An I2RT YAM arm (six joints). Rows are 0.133 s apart.
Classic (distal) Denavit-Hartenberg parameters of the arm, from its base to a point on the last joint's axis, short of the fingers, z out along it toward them. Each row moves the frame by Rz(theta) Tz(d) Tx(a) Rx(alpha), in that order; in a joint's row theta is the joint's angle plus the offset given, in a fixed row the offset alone. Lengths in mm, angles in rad.
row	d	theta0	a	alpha
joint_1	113.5	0	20	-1.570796
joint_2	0	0	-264	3.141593
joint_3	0	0.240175	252.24	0
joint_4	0	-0.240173	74	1.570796
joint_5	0	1.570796	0	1.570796
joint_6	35.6	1.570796	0	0
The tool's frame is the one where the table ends.
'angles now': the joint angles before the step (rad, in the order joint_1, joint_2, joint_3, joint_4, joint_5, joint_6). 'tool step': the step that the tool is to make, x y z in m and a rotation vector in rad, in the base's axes. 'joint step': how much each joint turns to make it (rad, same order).
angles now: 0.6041 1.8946 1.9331 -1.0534 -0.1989 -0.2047
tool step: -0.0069 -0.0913 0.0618 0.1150 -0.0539 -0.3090
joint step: -0.2031 -0.1817 -0.0002 -0.0529 0.0011 0.1323
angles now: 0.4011 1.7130 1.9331 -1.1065 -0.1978 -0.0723
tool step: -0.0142 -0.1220 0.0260 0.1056 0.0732 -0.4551
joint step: -0.3558 -0.1104 0.0004 -0.1257 -0.0297 0.1553
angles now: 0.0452 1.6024 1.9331 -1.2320 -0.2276 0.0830
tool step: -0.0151 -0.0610 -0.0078 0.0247 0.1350 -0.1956
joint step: -0.2077 -0.0030 -0.0011 -0.1379 -0.0204 -0.0003
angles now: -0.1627 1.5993 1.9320 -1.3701 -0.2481 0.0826
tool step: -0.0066 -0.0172 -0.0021 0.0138 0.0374 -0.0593
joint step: -0.0628 0.0000 -0.0003 -0.0391 -0.0072 0.0000
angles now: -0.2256 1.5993 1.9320 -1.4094 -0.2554 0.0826
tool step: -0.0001 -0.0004 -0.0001 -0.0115 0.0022 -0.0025
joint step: -0.0001 0.0000 0.0000 -0.0005 0.0115 -0.0035
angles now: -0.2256 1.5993 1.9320 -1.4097 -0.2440 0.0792
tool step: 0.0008 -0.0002 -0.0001 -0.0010 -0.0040 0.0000
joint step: 0.0000 0.0009 -0.0005 0.0055 0.0000 -0.0001
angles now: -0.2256 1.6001 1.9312 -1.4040 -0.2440 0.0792
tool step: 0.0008 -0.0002 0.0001 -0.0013 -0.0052 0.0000
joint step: 0.0000 0.0008 0.0000 0.0061 0.0001 -0.0001
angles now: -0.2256 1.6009 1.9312 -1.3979 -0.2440 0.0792
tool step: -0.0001 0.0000 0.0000 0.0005 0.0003 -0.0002
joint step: -0.0001 -0.0002 -0.0002 -0.0004 -0.0003 0.0003
